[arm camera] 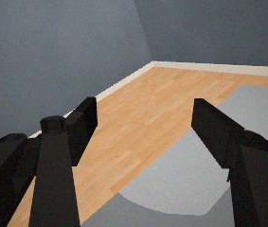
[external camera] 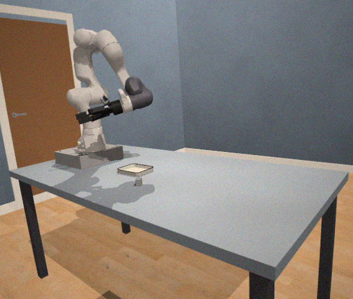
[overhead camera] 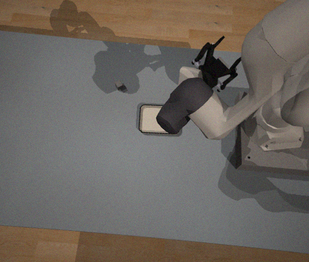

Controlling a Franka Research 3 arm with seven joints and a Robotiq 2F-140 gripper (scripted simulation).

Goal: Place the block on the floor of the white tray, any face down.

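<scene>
Right now the block is 40 cm ahead of my hand, 1 cm to the right of it and 29 cm below it. Round my hand: white tray 22 cm ahead, 14 cm to the left, 29 cm below.
</scene>
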